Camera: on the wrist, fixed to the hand. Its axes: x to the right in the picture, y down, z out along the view.
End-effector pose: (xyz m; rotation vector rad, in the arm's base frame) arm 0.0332 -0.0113 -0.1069 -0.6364 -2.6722 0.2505
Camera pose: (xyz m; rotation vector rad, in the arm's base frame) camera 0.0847 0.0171 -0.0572 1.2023 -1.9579 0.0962
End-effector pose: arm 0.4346 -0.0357 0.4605 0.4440 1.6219 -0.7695
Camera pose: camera 0.4102 0.0368 0.4694 -0.5224 2.1007 -2.1413
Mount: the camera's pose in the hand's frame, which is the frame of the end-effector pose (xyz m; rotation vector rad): -0.0133 0.0328 -0.0684 0.3336 0.4201 -1.4610
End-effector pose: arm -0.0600 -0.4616 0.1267 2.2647 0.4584 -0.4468
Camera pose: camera -0.0449 -0.4341 0.1970 -1.8897 -2.3727 0.7386
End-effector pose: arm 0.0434 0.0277 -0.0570 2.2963 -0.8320 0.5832
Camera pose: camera -0.0013 0.0596 -0.0030 2.2127 1.1722 0.4392
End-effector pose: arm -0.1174 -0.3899 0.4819 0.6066 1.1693 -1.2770
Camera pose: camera -0.1072 -0.3162 0.4621 -0.1498 -1.7048 2.4741
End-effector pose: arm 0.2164 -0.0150 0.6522 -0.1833 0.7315 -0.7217
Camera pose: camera 0.1815 0.0244 0.5959 -0.2524 0.7911 -2.3089
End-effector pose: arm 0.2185 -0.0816 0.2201 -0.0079 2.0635 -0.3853
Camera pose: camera 0.1721 -0.0299 0.2534 -1.3659 2.0097 -1.6973
